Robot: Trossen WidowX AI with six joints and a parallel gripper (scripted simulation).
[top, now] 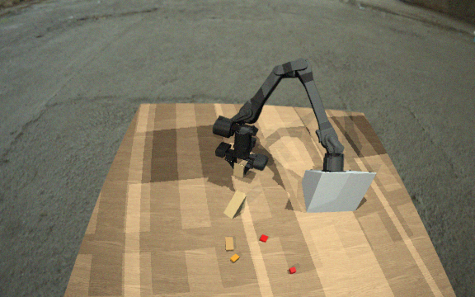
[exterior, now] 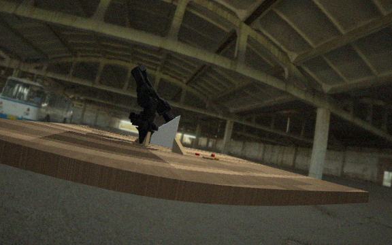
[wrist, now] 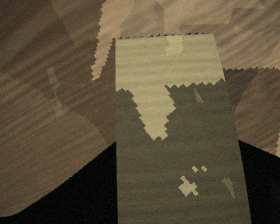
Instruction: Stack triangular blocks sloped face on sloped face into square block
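My gripper tip is now 1 cm below the tan triangular block. From my gripper tip the other things lie so: small tan block (31 cm to the left, 8 cm ahead, 1 cm below); orange cube (36 cm to the left, 7 cm ahead).
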